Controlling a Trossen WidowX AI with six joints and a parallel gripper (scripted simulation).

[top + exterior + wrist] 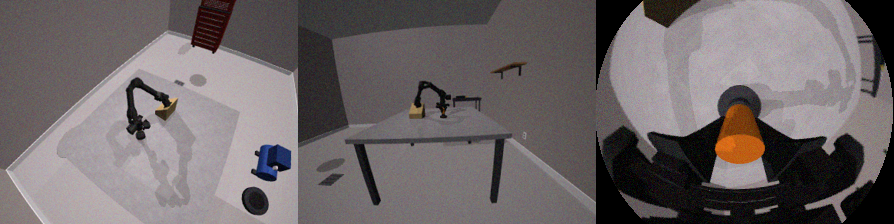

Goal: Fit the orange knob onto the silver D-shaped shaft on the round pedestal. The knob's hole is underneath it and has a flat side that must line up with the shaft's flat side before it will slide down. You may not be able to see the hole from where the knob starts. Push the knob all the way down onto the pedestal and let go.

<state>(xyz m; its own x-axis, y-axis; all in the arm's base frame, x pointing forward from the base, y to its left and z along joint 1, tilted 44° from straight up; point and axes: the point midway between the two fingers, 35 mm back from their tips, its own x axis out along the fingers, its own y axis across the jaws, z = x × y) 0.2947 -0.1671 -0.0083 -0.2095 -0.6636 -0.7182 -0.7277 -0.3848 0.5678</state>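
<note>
Right now the dark round pedestal is 3 cm below my gripper tip. Also, from my gripper tip: orange knob 3 cm above.
</note>
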